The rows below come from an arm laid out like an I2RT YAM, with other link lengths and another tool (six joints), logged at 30 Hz.
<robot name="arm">
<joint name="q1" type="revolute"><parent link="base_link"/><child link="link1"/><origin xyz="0 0 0.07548"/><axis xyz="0 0 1"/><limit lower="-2.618" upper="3.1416"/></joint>
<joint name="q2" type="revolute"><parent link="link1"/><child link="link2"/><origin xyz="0.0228 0.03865 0.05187"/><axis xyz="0 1 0"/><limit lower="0" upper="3.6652"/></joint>
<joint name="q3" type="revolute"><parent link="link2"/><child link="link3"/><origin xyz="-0.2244 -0.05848 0"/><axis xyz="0 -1 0"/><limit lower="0" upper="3.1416"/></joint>
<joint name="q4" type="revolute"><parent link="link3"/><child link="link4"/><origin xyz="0.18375 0.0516 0.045"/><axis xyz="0 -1 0"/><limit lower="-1.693" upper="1.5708"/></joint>
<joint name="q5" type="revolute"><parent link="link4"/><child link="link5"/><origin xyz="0.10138 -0.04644 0.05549"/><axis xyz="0 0 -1"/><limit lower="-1.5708" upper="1.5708"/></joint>
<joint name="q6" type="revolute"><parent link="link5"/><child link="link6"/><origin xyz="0.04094 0 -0.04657"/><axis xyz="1 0 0"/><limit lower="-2.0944" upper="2.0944"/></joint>
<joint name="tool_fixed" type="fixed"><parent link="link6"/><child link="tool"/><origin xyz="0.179 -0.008 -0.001" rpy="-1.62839 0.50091 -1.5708"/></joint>
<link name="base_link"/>
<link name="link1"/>
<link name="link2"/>
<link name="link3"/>
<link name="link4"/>
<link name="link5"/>
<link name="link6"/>
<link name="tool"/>
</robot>
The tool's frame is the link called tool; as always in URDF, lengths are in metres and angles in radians.
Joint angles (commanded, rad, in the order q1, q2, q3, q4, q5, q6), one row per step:
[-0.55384 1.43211 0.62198 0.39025 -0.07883 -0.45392]
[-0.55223 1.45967 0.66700 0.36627 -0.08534 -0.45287]
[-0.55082 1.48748 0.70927 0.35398 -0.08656 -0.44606]
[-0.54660 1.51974 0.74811 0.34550 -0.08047 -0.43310]
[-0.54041 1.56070 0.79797 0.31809 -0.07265 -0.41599]
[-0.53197 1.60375 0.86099 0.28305 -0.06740 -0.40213]
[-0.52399 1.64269 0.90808 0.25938 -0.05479 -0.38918]
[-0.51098 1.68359 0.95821 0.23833 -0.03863 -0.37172]
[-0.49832 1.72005 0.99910 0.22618 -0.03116 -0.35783]
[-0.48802 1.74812 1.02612 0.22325 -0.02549 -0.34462]
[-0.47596 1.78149 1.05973 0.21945 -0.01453 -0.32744]
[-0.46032 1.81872 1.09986 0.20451 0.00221 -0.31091]
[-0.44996 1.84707 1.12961 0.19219 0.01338 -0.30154]
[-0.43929 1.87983 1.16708 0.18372 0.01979 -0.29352]
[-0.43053 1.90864 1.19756 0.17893 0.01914 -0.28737]
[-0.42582 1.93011 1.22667 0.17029 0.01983 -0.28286]
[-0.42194 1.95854 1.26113 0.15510 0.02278 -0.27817]
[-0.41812 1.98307 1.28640 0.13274 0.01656 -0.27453]
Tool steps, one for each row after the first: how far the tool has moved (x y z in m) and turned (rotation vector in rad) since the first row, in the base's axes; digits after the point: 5 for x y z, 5 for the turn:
[0.00713 -0.00186 0.00165 0.00656 0.00372 0.00712]
[0.01430 -0.00522 0.00519 0.01140 -0.00115 0.00686]
[0.02115 -0.00870 0.00607 0.02084 -0.00351 0.00022]
[0.02841 -0.01170 0.00217 0.04149 0.00707 -0.00803]
[0.03814 -0.01411 0.00081 0.05838 0.01570 -0.01047]
[0.04515 -0.01690 -0.00295 0.07167 0.02664 -0.01979]
[0.05394 -0.01854 -0.00582 0.08491 0.03347 -0.02925]
[0.06284 -0.01802 -0.00847 0.09648 0.03658 -0.02966]
[0.06974 -0.01715 -0.01090 0.10640 0.03630 -0.03044]
[0.07770 -0.01698 -0.01343 0.11703 0.03507 -0.03598]
[0.08580 -0.01599 -0.01834 0.12810 0.04285 -0.04328]
[0.09140 -0.01533 -0.02287 0.13509 0.05134 -0.04767]
[0.09963 -0.01446 -0.02528 0.13993 0.05322 -0.04657]
[0.10715 -0.01254 -0.02798 0.14612 0.05415 -0.04023]
[0.11283 -0.01246 -0.02864 0.14967 0.05372 -0.03826]
[0.11807 -0.01318 -0.03253 0.15559 0.06097 -0.03970]
[0.12116 -0.01073 -0.04064 0.16963 0.07887 -0.03341]

